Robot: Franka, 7 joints.
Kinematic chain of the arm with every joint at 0, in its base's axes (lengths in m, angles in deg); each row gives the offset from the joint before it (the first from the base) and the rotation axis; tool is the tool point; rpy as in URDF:
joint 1: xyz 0 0 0.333 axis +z
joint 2: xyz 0 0 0 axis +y
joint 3: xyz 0 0 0.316 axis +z
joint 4: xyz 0.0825 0 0 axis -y
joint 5: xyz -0.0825 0 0.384 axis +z
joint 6: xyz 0 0 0 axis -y
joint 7: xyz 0.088 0 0 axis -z
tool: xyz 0 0 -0.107 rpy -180 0 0
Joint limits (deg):
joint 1: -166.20..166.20
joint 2: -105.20..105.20
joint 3: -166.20..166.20
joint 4: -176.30..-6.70
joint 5: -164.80..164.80
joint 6: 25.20..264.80
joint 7: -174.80..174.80
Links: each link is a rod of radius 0.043 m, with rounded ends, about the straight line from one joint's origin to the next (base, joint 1, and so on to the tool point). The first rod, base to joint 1, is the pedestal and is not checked.
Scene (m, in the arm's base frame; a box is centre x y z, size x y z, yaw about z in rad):
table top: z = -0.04
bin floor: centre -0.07 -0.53 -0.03 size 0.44 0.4 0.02 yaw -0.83
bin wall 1: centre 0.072 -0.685 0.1 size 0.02 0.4 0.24 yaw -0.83
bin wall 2: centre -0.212 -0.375 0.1 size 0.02 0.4 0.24 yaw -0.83
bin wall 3: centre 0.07 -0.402 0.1 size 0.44 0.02 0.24 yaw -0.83
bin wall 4: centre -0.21 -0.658 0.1 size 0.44 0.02 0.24 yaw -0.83
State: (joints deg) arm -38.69 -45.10 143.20 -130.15 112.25 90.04 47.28
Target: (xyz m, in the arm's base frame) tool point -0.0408 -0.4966 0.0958
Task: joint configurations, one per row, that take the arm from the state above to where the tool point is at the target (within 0.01 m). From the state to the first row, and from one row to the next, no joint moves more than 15 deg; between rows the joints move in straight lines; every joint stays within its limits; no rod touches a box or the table.
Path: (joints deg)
1: -47.93 -40.54 129.68 -131.17 112.72 93.11 47.28
2: -57.17 -35.98 116.16 -132.19 113.19 96.18 47.28
3: -66.41 -31.42 102.65 -133.21 113.66 99.24 47.28
4: -75.64 -26.86 89.13 -134.23 114.13 102.31 47.28
5: -84.88 -22.29 75.61 -135.25 114.61 105.38 47.28
6: -94.12 -17.73 62.09 -136.27 115.08 108.45 47.28
7: -103.36 -13.17 48.58 -137.29 115.55 111.52 47.28
8: -112.60 -8.61 35.06 -138.31 116.02 114.59 47.28
9: -121.84 -4.05 21.54 -139.33 116.49 117.65 47.28
10: -122.29 9.42 21.58 -136.04 117.24 119.07 47.28
11: -122.73 22.88 21.62 -132.76 117.99 120.49 47.28
12: -123.18 36.35 21.65 -129.48 118.74 121.91 47.28

